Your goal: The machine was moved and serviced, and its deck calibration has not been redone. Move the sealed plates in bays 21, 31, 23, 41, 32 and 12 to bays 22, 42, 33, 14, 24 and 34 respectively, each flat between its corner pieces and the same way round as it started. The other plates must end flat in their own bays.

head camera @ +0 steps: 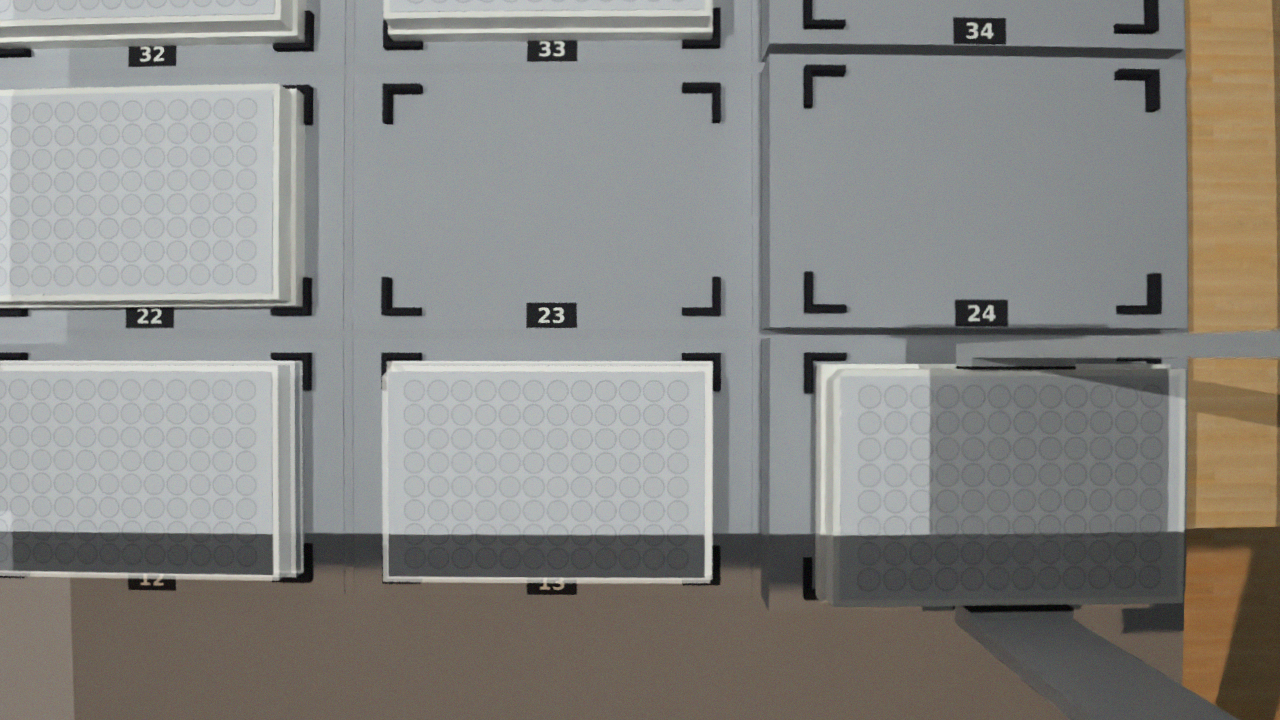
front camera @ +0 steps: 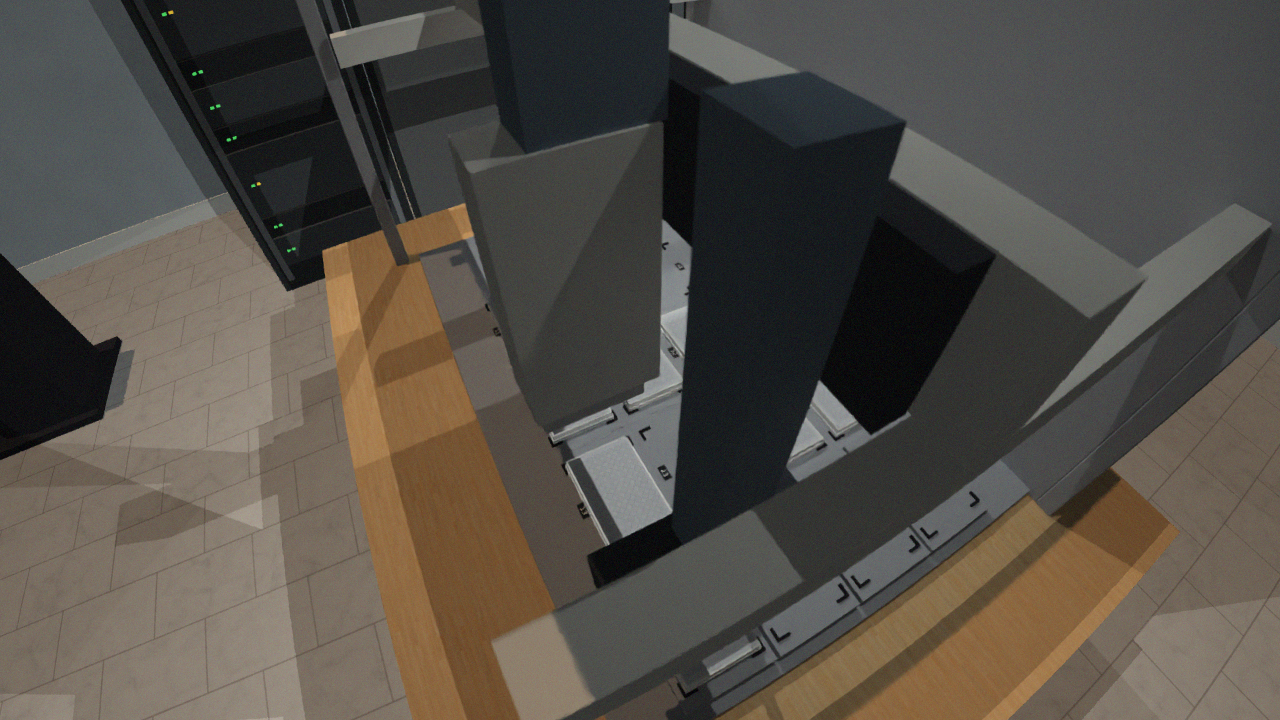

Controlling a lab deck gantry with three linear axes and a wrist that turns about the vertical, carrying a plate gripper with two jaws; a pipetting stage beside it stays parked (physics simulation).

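Frame: origin at the robot's base, x ahead, y left, z up, level; centimetres.
Seen in the pictures: gripper, between the fingertips: [head camera: 1005, 483]; robot's base, origin of its link: [front camera: 485, 308].
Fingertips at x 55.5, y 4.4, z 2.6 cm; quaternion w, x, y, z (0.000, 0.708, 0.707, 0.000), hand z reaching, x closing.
Observation:
Offsets run from my fingertips to a thing's top centre. "*": to the spot under its first point.
My gripper [head camera: 1015, 486] is shut on a sealed plate @(dx -0.2, dy +0.0, dz +0.7 cm) [head camera: 993, 483] at bay 14, a jaw against each long side. The plate looks level; a small gap beneath cannot be ruled out. In the front view the jaws are hidden, and part of the gripper's black body [front camera: 633, 548] shows. Sealed plates lie in bay 13 @(* dx -16.5, dy +0.5, dz -1.2 cm) [head camera: 550, 465] [front camera: 622, 488], bay 12 @(* dx -32.5, dy +0.8, dz -1.2 cm) [head camera: 134, 456], bay 22 @(* dx -32.4, dy +10.7, dz -1.2 cm) [head camera: 134, 197], bay 32 @(* dx -32.5, dy +18.1, dz -1.2 cm) [head camera: 134, 7] and bay 33 @(* dx -16.4, dy +17.9, dz -1.2 cm) [head camera: 550, 5]. Bay 23 @(* dx -16.6, dy +10.8, dz -2.6 cm) [head camera: 550, 201] and bay 24 @(* dx -0.2, dy +10.7, dz -1.2 cm) [head camera: 980, 192] hold no plate. Bay 34 @(* dx -0.1, dy +17.7, dz -1.2 cm) [head camera: 980, 10] shows its lower corner pieces.
The parked pipetting stage [front camera: 581, 268] hides part of the deck in the front view. The blue gripper column [front camera: 769, 295] and a grey beam [front camera: 662, 608] hide more. The fourth-column bays look raised. A wooden edge [head camera: 1230, 205] runs along their right side.

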